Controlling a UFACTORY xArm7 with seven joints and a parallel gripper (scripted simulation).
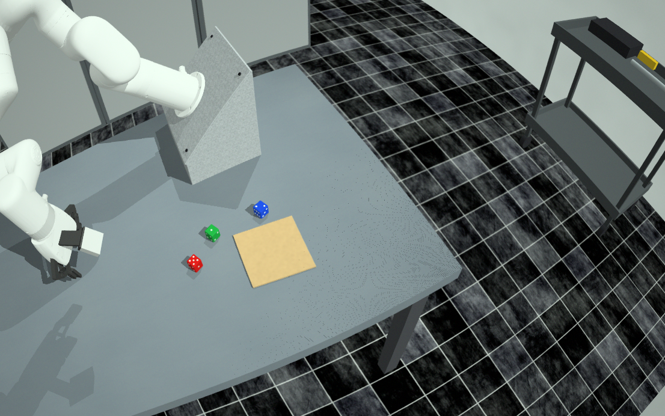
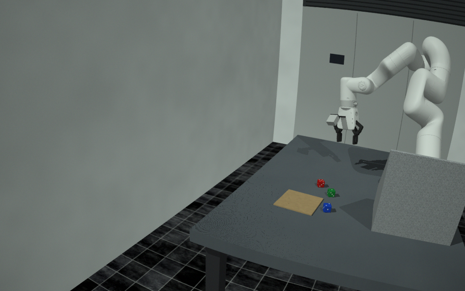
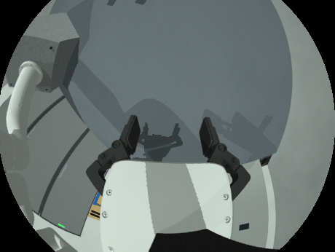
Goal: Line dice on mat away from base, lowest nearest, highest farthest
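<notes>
My gripper is now 3 cm short of the red die, 26 cm to the right of it and 12 cm above it. The rest, counted from my hand: green die: 4 cm behind, 32 cm to the left, 12 cm below; tan mat: 5 cm ahead, 44 cm to the left, 13 cm below; blue die: 6 cm behind, 44 cm to the left, 12 cm below.
</notes>
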